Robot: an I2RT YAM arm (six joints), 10 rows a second.
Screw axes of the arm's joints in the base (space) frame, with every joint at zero. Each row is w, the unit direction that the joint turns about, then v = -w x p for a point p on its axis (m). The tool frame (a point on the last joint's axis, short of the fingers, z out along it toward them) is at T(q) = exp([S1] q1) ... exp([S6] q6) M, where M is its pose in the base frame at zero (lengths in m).
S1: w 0 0 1 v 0 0 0
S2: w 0 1 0 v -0.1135 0 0.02
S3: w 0 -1 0 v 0.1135 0 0.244
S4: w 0 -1 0 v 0.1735 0 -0.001
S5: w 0 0 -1 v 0 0.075 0
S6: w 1 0 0 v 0 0.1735 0
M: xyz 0.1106 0 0.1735 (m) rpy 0 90 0 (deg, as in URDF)
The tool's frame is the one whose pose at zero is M.
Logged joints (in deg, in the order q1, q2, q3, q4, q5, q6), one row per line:
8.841 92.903 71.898 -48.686 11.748 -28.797
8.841 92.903 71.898 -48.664 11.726 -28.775
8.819 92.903 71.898 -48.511 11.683 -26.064
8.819 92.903 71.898 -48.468 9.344 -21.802
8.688 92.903 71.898 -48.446 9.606 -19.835
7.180 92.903 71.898 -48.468 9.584 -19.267
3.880 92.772 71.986 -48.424 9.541 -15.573
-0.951 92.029 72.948 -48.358 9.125 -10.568
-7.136 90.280 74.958 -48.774 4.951 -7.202
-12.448 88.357 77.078 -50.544 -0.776 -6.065
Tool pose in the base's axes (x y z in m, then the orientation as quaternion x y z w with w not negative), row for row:
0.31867 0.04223 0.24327 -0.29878 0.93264 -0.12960 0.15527
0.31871 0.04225 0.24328 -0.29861 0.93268 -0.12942 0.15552
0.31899 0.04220 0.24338 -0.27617 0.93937 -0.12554 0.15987
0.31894 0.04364 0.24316 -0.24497 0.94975 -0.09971 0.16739
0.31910 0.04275 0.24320 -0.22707 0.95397 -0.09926 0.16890
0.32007 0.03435 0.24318 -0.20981 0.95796 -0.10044 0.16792
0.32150 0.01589 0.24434 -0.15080 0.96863 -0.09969 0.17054
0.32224 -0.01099 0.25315 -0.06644 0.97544 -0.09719 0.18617
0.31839 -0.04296 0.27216 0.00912 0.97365 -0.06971 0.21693
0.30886 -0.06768 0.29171 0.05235 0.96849 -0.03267 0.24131
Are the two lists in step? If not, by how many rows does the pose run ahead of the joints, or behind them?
They are in step.
